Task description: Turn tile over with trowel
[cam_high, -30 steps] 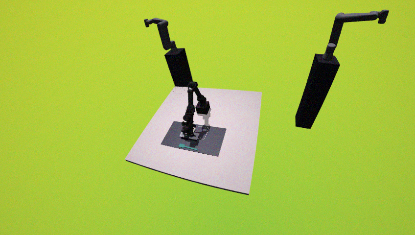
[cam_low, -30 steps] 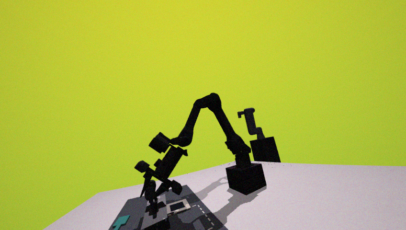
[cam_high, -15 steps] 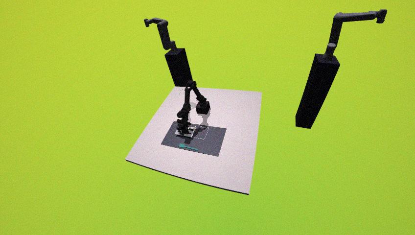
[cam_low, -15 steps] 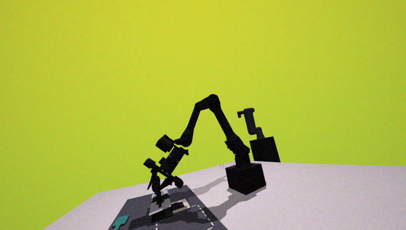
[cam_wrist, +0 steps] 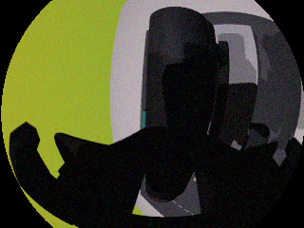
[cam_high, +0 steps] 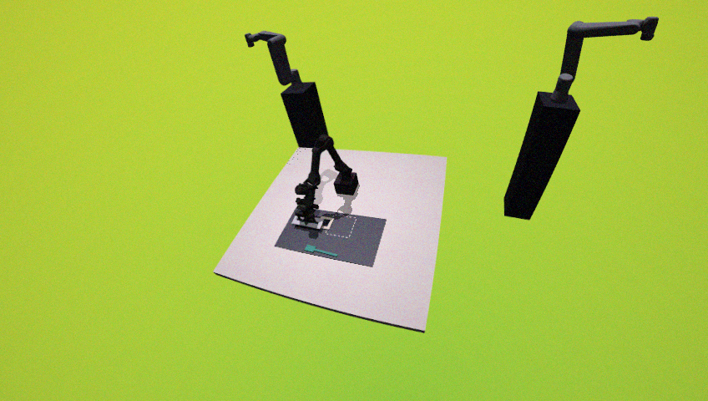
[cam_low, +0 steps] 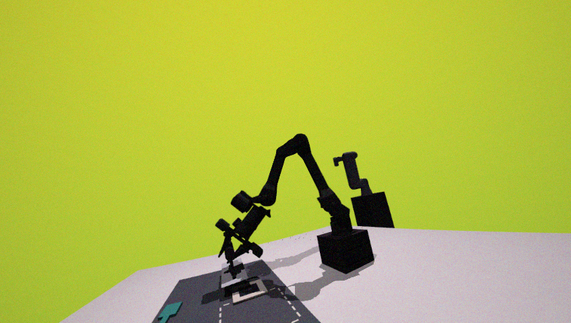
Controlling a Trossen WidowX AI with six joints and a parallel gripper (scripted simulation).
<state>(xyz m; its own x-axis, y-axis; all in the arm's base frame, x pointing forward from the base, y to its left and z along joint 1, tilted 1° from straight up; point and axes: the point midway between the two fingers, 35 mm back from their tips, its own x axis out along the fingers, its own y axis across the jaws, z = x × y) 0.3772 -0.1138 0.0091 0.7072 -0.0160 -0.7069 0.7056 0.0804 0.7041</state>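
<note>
Now: the tan tile 7 cm behind my gripper tip, 8 cm to the left of it and 8 cm below it. Round my gripper tip: teal tool-shaped piece: 14 cm ahead, 12 cm to the left, 8 cm below; then small trowel: 3 cm behind, 1 cm below; then dark mat: 14 cm to the left, 10 cm below.
</note>
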